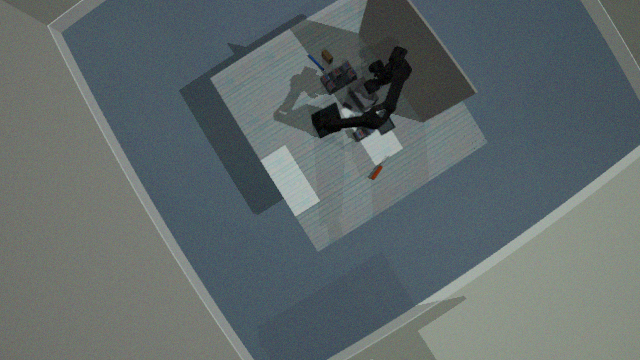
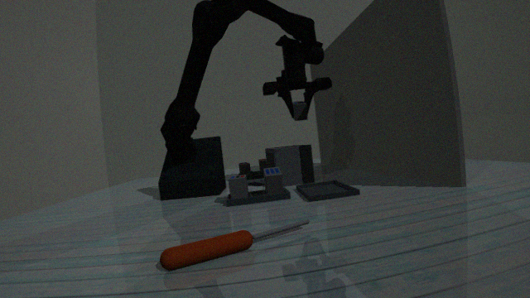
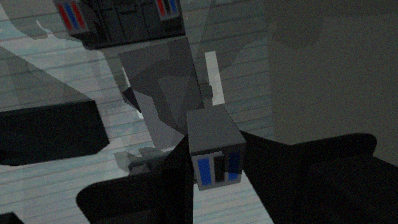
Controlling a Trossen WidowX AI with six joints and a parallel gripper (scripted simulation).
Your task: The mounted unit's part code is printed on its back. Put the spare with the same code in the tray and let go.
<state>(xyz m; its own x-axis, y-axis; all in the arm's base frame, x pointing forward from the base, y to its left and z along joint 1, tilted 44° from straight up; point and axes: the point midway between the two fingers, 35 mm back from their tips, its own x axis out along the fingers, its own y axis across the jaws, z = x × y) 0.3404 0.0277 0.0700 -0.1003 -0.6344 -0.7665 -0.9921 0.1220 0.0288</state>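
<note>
My gripper tip is 18 cm above the dark tray, 17 cm to the left of it and 1 cm past it. Round my gripper tip: grey panel 20 cm ahead, 5 cm above, 4 cm to the left; mounted unit 13 cm below, 4 cm to the left, 4 cm behind.
</note>
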